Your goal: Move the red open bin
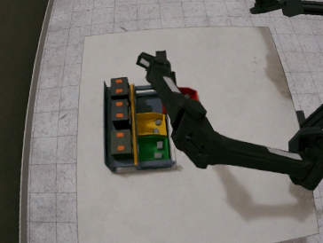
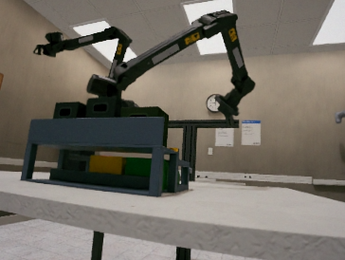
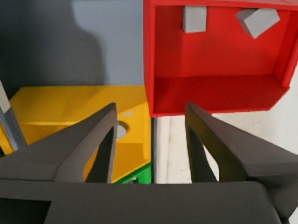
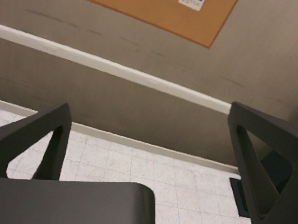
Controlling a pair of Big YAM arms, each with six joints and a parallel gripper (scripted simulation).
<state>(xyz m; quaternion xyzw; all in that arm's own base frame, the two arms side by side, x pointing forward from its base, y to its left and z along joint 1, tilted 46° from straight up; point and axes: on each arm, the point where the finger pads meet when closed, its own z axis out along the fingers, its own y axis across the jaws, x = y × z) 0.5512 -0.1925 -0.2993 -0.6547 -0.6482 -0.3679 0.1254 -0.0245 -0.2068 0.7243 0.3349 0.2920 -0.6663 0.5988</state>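
My left hand is 80 mm past the red bin and 120 mm above it. Also, from my left hand: green bin 80 mm ahead, 230 mm to the left, 120 mm below; then yellow bin 80 mm ahead, 120 mm to the left, 120 mm below.
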